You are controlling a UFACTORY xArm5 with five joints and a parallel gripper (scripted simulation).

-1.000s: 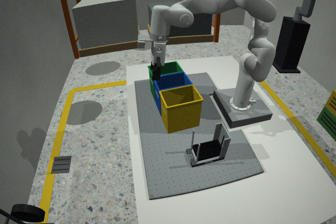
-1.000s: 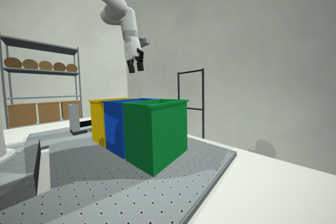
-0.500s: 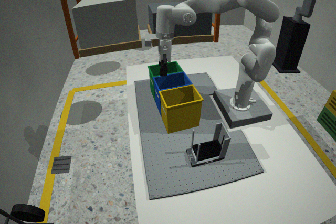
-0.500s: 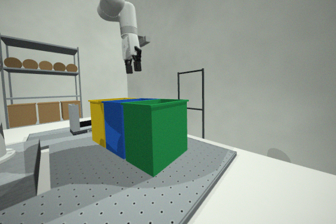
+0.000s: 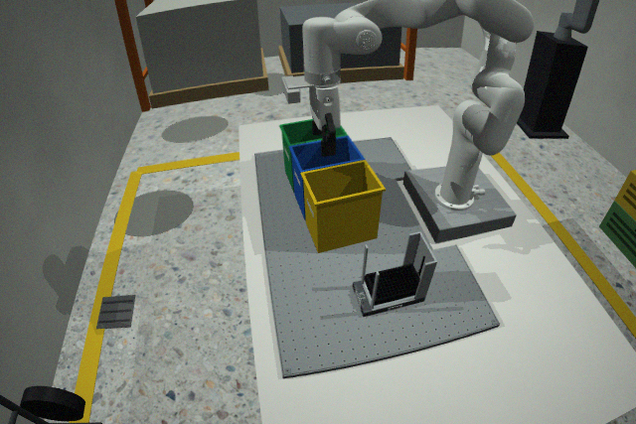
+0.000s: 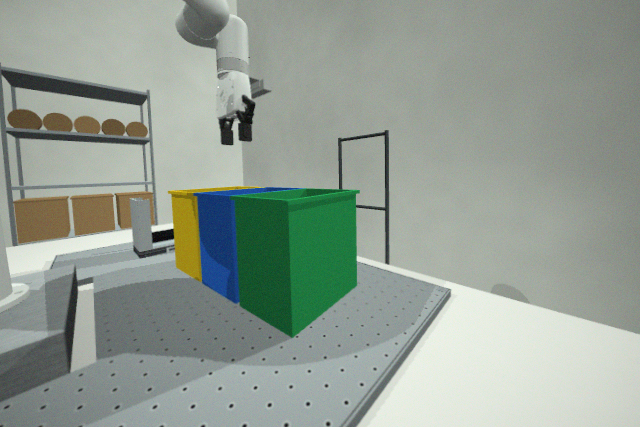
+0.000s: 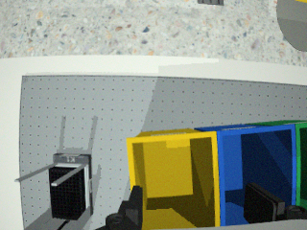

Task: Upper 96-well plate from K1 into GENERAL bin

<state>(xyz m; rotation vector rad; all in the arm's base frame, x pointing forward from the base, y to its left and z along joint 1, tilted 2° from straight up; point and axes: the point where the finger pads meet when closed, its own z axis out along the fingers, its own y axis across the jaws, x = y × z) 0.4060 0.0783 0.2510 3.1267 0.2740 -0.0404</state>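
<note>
Now: hand 15 cm past the black 96-well plate, 22 cm to the right of it and 26 cm above it. From my hand the other things lie so: green bin 2 cm ahead, 26 cm to the right, 21 cm below; blue bin 1 cm behind, 13 cm to the right, 21 cm below; yellow bin 4 cm behind, 1 cm to the right, 21 cm below.
</note>
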